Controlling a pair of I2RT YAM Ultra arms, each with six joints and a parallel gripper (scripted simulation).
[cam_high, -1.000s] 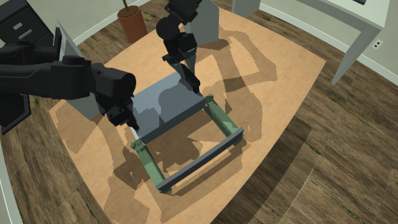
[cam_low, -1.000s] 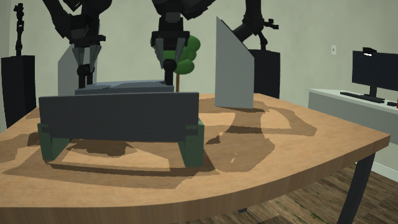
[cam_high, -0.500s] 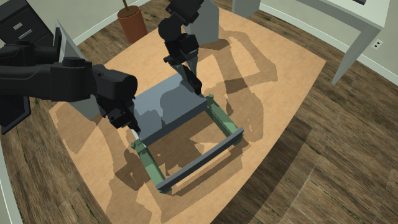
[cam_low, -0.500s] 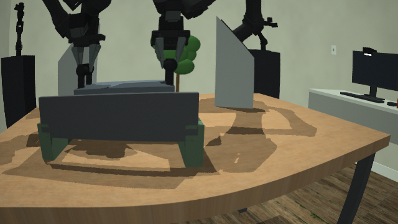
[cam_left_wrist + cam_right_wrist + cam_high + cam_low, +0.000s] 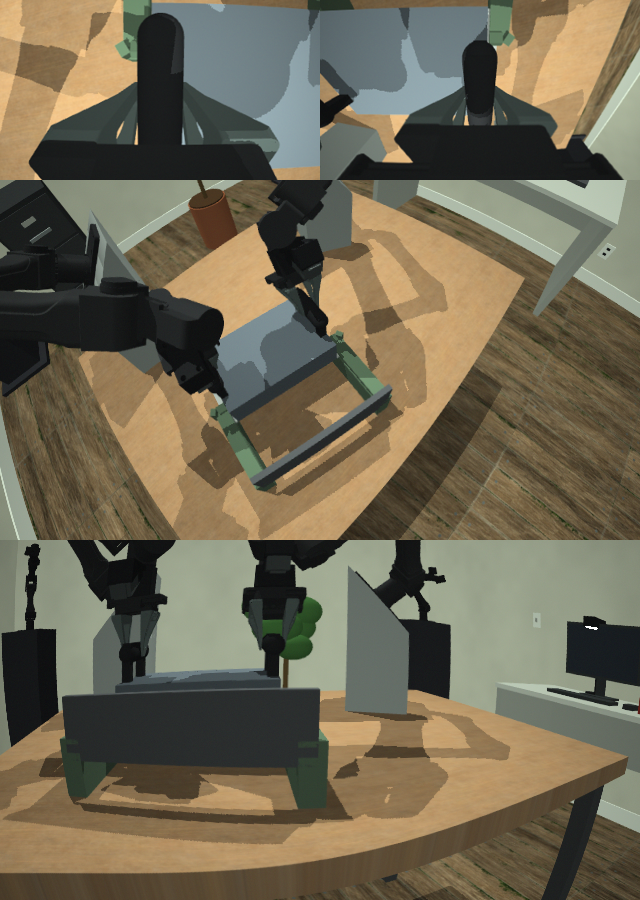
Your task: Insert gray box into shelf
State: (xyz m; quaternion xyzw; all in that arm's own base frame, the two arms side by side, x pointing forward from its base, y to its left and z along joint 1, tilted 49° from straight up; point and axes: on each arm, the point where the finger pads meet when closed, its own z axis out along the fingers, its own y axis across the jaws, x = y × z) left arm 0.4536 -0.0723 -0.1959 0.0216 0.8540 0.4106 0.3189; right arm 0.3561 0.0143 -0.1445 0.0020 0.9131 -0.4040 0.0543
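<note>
The gray box lies 1 cm ahead of my right hand, 12 cm to the left of it and 5 cm below it. Also, from my right hand: dark back panel: 23 cm ahead, 10 cm to the left, 8 cm below.
Right now my left hand is 1 cm past the gray box, 12 cm to the left of it and 5 cm above it. The rest, counted from my left hand: dark back panel 21 cm ahead, 13 cm to the right, 8 cm below.
</note>
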